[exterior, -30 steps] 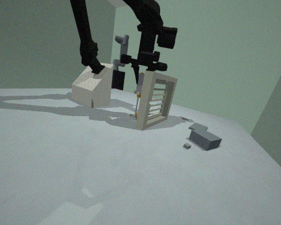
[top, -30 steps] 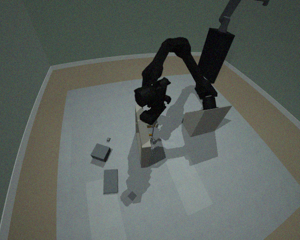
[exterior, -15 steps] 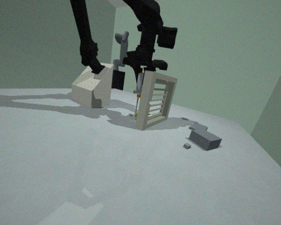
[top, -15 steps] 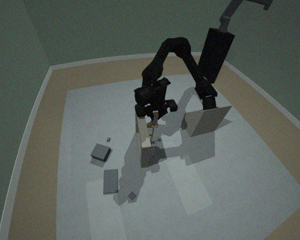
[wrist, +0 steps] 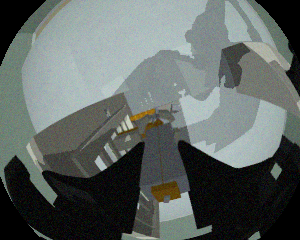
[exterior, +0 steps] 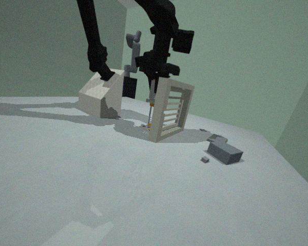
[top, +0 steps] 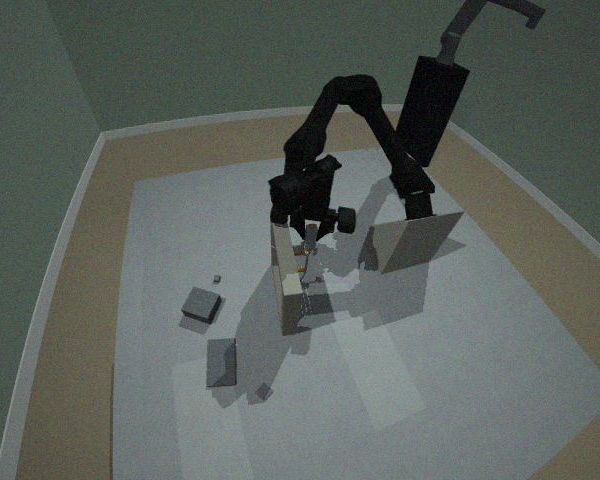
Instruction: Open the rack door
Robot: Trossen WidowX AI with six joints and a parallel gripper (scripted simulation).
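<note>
Now: gripper tip 3 cm above the upright handle and 1 cm to the right of it. Round my gripper tip: grey box 30 cm ahead, 14 cm below, 5 cm to the left; flat grey slab 26 cm ahead, 21 cm to the left, 16 cm below.
</note>
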